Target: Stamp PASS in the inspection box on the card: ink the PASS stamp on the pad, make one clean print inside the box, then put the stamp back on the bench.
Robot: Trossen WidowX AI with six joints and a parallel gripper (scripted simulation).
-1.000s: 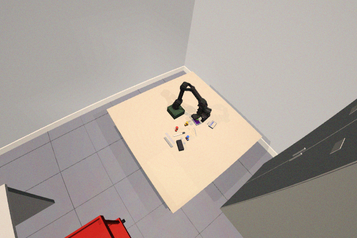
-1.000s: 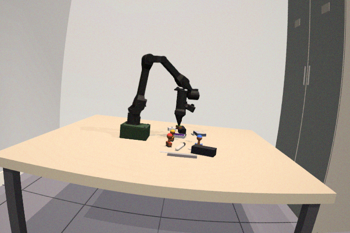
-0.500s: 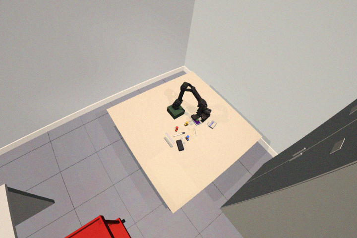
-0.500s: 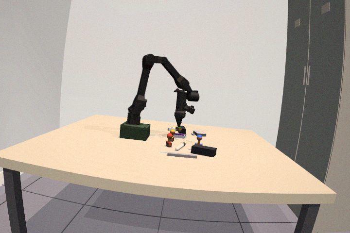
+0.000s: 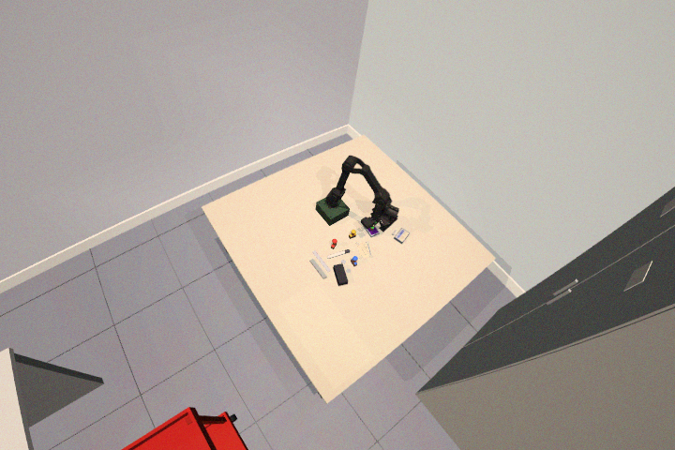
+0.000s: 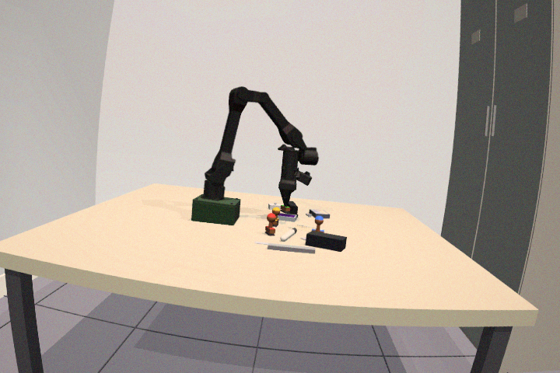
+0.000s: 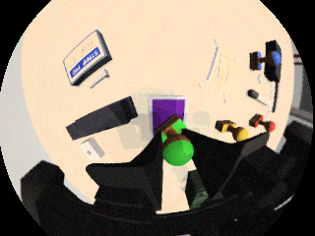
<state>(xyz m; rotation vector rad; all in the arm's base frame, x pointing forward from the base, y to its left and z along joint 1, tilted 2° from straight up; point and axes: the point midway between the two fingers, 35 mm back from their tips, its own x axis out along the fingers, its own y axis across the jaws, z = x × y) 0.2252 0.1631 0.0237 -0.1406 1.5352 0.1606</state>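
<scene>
My gripper tip is 50 mm above the purple ink pad. The rest, counted from my gripper tip: green-knobbed stamp: right at my gripper tip; then pale card: 100 mm ahead, 110 mm to the right, 50 mm below; then yellow-knobbed stamp: 10 mm behind, 130 mm to the right, 30 mm below.
</scene>
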